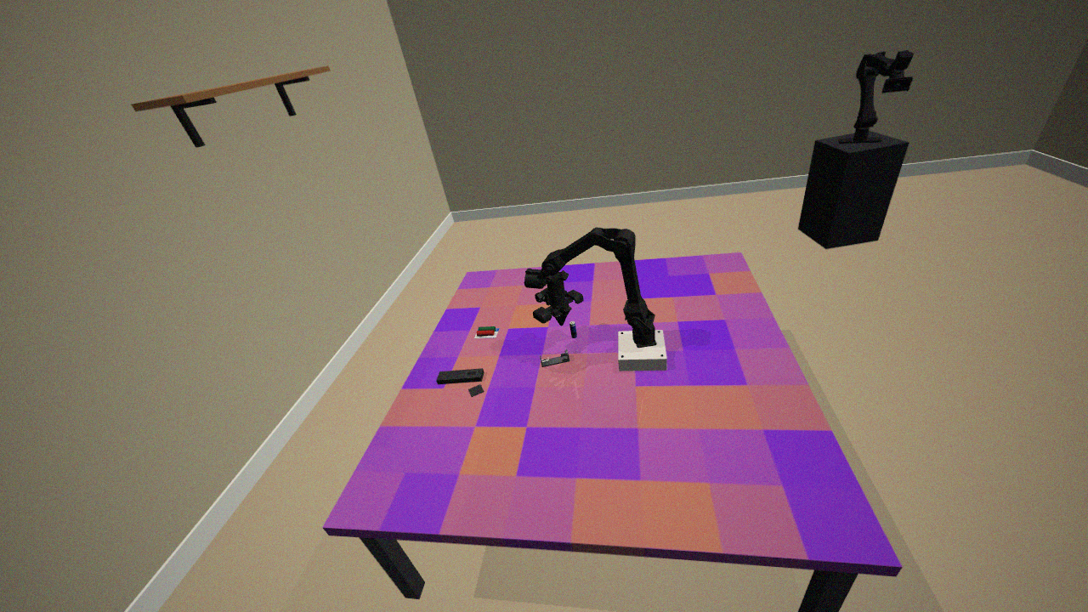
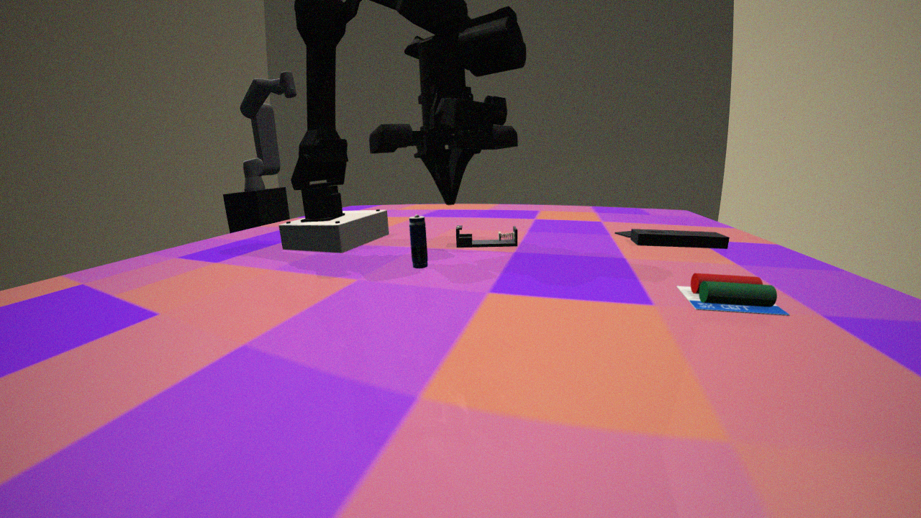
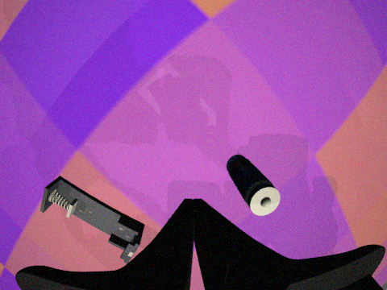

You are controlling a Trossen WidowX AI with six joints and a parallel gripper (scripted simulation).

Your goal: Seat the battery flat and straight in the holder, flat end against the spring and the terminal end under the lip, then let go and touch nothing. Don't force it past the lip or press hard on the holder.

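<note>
Right now my gripper tip is 5 cm above the blue battery, 4 cm past it and 2 cm to the left of it. Also, from my gripper tip: black battery door: 32 cm ahead, 18 cm to the left, 8 cm below; then black remote: 38 cm ahead, 11 cm to the left, 6 cm below.
</note>
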